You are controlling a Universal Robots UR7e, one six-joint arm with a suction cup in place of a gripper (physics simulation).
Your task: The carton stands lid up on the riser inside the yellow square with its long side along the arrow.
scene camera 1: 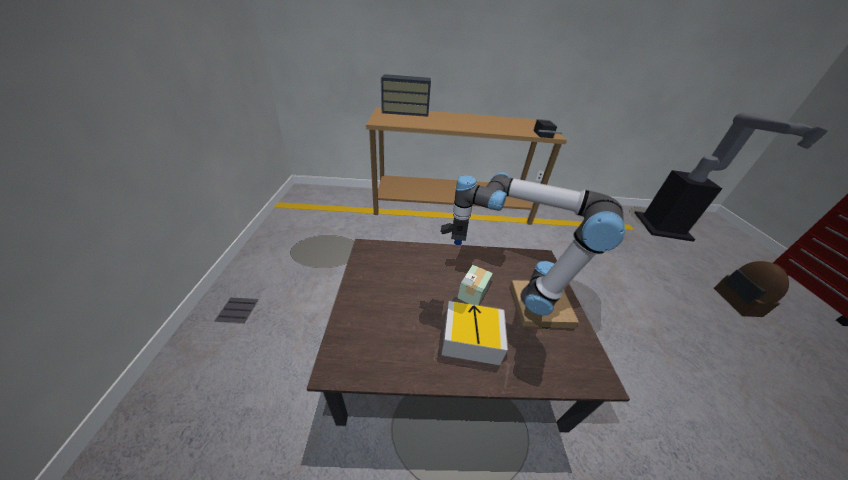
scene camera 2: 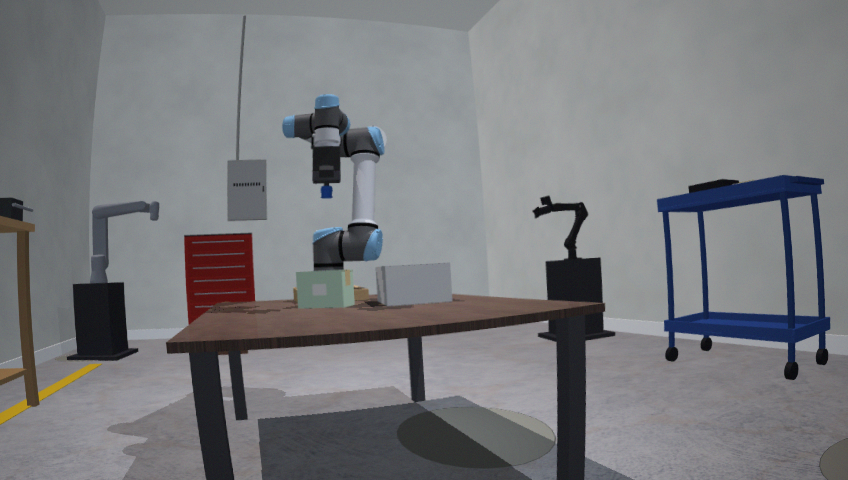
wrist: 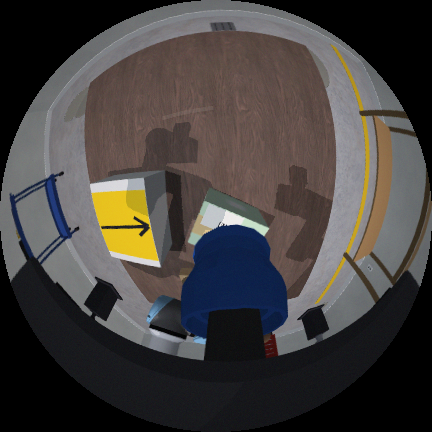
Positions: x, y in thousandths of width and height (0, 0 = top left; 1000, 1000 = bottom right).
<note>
My suction cup (wrist: 538, 624) holds nothing. The table carries a pale green carton (scene camera 2: 391, 601) and a riser (scene camera 1: 563, 695).
The pale green carton shows as well in scene camera 1 (scene camera 1: 558, 599) and in the wrist view (wrist: 503, 483). The riser is seen too in the wrist view (wrist: 304, 483).
</note>
